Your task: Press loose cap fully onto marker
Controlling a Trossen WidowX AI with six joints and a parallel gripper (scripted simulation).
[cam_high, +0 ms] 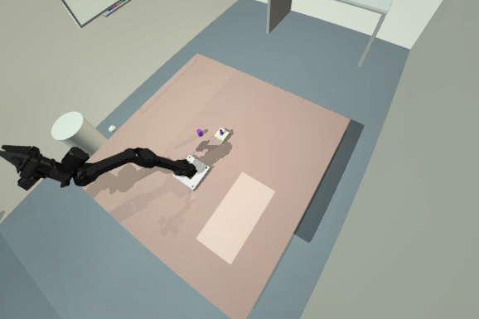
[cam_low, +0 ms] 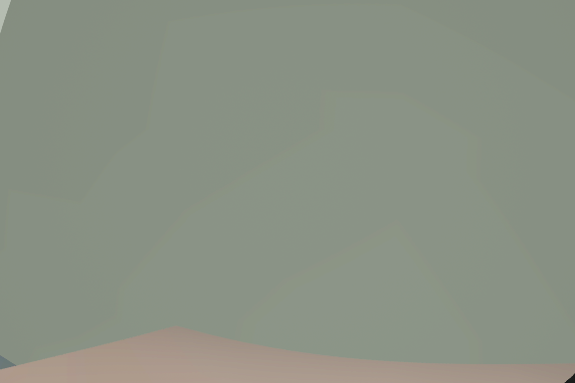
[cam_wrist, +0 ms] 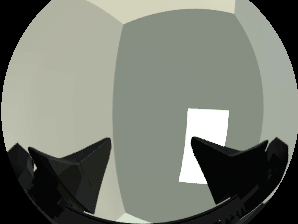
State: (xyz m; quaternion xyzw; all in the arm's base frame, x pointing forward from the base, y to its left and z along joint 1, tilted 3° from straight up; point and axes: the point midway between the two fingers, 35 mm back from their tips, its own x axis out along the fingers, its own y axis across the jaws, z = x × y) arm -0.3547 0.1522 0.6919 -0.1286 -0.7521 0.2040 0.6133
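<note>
My gripper tip is 620 mm short of the purple cap, 50 mm to the left of it and 700 mm above it.
</note>
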